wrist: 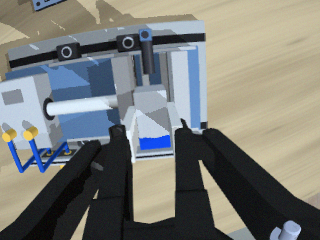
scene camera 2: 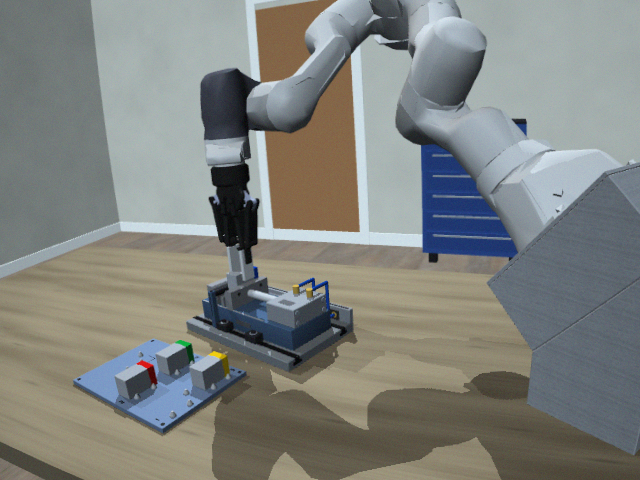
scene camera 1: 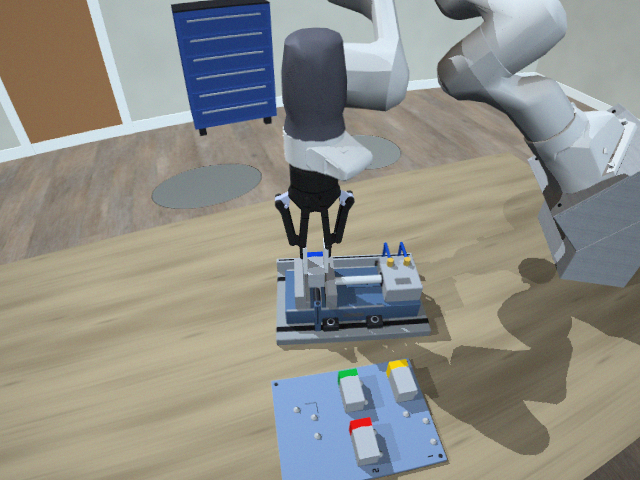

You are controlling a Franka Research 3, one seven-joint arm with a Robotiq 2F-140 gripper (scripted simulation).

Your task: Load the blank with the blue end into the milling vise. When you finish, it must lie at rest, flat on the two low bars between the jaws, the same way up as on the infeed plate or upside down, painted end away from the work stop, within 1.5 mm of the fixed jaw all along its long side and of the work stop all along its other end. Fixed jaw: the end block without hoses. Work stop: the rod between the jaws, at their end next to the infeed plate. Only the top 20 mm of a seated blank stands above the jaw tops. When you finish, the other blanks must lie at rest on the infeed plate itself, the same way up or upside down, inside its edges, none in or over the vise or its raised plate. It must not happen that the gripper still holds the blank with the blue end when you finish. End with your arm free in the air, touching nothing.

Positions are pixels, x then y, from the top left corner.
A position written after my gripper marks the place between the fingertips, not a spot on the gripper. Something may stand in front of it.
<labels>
my gripper: wrist 152,116; scene camera 2 242,276; scene camera 1 315,268
green-ended blank: scene camera 2; scene camera 1; not seen in the wrist view (out of frame)
yellow-ended blank: scene camera 2; scene camera 1; not seen in the wrist view (out of frame)
same spot on yellow-ended blank: (scene camera 1: 399,375) = (scene camera 2: 207,359)
same spot on green-ended blank: (scene camera 1: 352,395) = (scene camera 2: 164,352)
</labels>
